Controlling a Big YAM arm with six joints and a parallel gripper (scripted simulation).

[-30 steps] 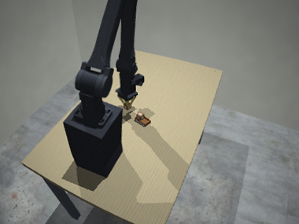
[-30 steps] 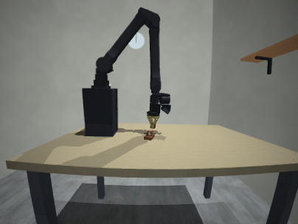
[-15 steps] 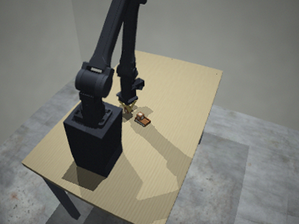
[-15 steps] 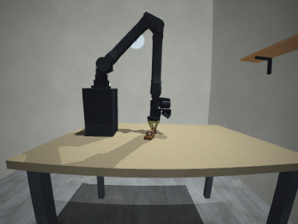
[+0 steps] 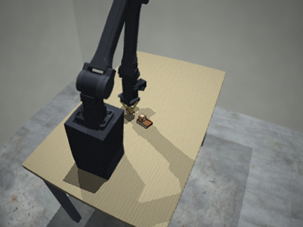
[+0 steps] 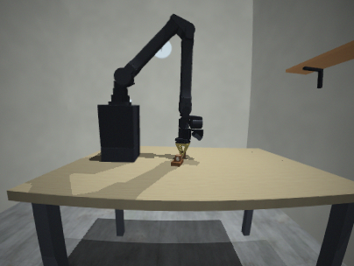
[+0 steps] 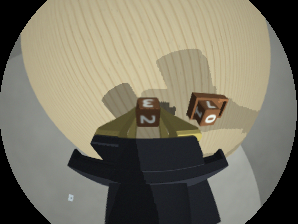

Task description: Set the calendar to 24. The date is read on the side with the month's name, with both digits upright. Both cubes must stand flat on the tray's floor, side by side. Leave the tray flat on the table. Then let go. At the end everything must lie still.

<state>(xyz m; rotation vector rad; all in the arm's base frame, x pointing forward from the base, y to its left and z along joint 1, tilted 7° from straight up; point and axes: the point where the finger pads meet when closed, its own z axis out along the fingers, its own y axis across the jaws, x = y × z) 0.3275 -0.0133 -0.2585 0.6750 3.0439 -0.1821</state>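
The brown digit cube lies right at my hand. Also, from my hand: brown tray: 100 mm to the right, 40 mm behind, 10 mm below.
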